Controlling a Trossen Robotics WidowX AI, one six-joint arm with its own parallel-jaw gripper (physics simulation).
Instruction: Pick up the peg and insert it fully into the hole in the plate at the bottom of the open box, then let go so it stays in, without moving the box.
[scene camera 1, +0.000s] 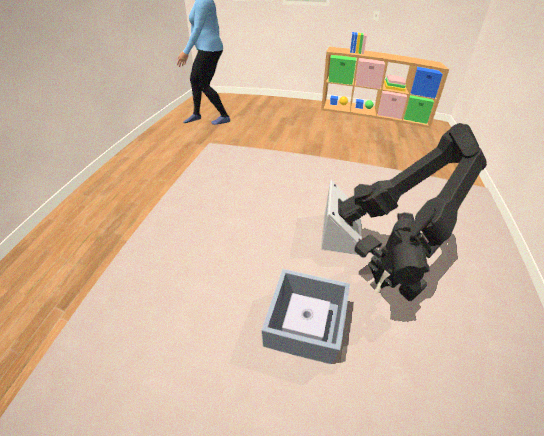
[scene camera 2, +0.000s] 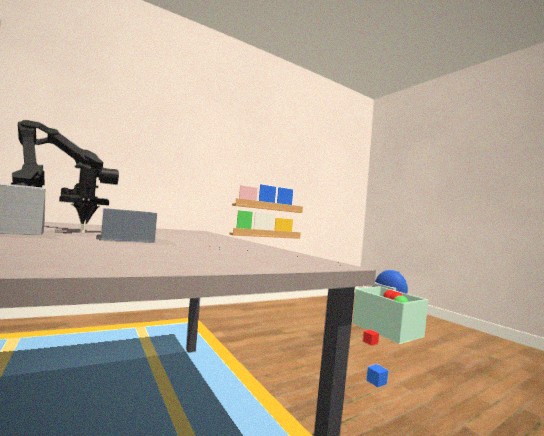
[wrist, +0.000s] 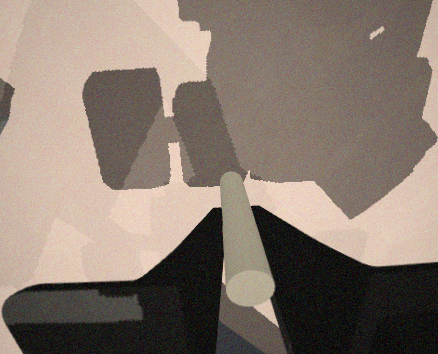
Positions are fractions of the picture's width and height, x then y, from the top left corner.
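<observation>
Blue-grey box (scene camera 1: 0.62, 0.67), visible also in scene camera 2 (scene camera 2: 0.22, 0.52). Plate (scene camera 1: 0.56, 0.73): scene camera 2 does not show it, hidden by the blue-grey box, and in the wrist view the plate is out of frame. Cream peg (wrist: 0.57, 0.80). My gripper (scene camera 1: 0.70, 0.65) appears in scene camera 2 (scene camera 2: 0.16, 0.51) and in the wrist view (wrist: 0.54, 0.61) too.
</observation>
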